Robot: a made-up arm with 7 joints. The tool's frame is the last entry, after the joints.
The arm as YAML. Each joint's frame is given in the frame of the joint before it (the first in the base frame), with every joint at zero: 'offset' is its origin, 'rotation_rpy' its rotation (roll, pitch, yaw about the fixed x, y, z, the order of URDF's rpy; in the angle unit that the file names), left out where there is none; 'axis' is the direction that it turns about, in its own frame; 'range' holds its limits. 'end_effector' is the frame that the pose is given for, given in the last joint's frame.
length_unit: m
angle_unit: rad
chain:
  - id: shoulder
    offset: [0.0, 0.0, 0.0]
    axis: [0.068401, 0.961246, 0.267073]
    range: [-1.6, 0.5]
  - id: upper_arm
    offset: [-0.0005, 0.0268, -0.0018]
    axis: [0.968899, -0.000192, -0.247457]
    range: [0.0, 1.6]
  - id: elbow
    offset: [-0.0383, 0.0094, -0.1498]
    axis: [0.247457, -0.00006, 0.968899]
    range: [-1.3, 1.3]
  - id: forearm
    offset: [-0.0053, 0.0, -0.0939]
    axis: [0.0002, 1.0, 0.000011]
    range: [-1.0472, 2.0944]
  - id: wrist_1
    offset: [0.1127, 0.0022, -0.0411]
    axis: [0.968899, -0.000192, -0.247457]
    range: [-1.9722, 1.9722]
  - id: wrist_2
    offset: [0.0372, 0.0, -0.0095]
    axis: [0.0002, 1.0, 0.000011]
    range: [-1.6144, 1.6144]
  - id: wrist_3
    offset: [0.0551, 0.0, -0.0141]
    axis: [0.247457, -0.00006, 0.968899]
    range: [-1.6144, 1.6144]
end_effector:
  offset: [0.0, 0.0, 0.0]
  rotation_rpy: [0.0, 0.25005, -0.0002]
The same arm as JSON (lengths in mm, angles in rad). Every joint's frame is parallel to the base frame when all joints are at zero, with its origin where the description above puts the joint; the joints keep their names.
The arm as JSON. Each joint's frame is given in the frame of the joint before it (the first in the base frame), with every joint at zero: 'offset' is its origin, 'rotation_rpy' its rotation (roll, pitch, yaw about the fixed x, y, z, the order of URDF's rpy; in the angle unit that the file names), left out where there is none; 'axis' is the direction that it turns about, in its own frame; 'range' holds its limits. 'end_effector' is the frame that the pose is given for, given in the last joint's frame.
{"length_unit": "mm", "angle_unit": "rad", "chain": [
  {"id": "shoulder", "offset": [0.0, 0.0, 0.0], "axis": [0.068403, 0.961235, 0.26711], "range": [-1.6, 0.5]},
  {"id": "upper_arm", "offset": [-0.5, 26.8, -1.8], "axis": [0.968889, -0.0002, -0.247497], "range": [0.0, 1.6]},
  {"id": "elbow", "offset": [-38.3, 9.4, -149.8], "axis": [0.247497, -0.0001, 0.968889], "range": [-1.3, 1.3]},
  {"id": "forearm", "offset": [-5.3, 0.0, -93.9], "axis": [0.0002, 1.0, 0.0], "range": [-1.0472, 2.0944]},
  {"id": "wrist_1", "offset": [112.7, 2.2, -41.1], "axis": [0.968889, -0.0002, -0.247497], "range": [-1.9722, 1.9722]},
  {"id": "wrist_2", "offset": [37.2, 0.0, -9.5], "axis": [0.0002, 1.0, 0.0], "range": [-1.6144, 1.6144]},
  {"id": "wrist_3", "offset": [55.1, 0.0, -14.1], "axis": [0.247497, -0.0001, 0.968889], "range": [-1.6144, 1.6144]}
], "end_effector": {"offset": [0.0, 0.0, 0.0], "rotation_rpy": [0.0, 0.25, -0.0002]}}

